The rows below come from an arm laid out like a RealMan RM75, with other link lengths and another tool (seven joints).
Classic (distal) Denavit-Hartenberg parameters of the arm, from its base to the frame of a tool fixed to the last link. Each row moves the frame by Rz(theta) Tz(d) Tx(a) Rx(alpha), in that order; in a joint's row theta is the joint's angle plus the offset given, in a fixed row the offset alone. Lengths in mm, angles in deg.
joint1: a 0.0, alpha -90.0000, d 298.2, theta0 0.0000
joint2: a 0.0, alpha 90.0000, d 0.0, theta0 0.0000
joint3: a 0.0, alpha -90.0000, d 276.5, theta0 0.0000
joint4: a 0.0, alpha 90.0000, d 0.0, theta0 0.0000
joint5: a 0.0, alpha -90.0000, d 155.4, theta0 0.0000
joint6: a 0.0, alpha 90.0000, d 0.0, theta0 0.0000
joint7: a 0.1, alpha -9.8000, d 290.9, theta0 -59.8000
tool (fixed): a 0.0, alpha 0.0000, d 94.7, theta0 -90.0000
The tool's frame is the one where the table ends.
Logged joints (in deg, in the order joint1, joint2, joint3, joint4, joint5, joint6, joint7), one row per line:
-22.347 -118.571 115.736 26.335 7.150 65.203 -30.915
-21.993 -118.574 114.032 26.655 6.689 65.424 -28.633
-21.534 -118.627 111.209 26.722 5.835 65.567 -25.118
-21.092 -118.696 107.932 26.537 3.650 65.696 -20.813
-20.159 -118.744 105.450 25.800 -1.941 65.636 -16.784
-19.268 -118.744 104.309 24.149 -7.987 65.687 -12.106
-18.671 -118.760 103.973 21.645 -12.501 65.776 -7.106
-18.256 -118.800 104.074 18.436 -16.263 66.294 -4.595
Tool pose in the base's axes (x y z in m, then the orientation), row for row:
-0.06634 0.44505 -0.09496 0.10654 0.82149 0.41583 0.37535
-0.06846 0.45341 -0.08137 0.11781 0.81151 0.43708 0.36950
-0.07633 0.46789 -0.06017 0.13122 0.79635 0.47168 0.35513
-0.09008 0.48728 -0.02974 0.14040 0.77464 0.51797 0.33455
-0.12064 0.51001 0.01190 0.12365 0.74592 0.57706 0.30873
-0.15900 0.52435 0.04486 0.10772 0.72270 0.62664 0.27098
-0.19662 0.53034 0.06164 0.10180 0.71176 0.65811 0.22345
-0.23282 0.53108 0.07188 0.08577 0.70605 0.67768 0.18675
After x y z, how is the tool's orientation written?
As a quaternion, x y z w.
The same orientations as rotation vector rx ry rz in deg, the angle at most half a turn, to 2 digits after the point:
15.62 120.45 60.97
17.32 119.32 64.27
19.43 117.90 69.83
20.99 115.83 77.45
18.72 112.96 87.39
16.62 111.53 96.71
16.10 112.58 104.10
13.84 113.89 109.32

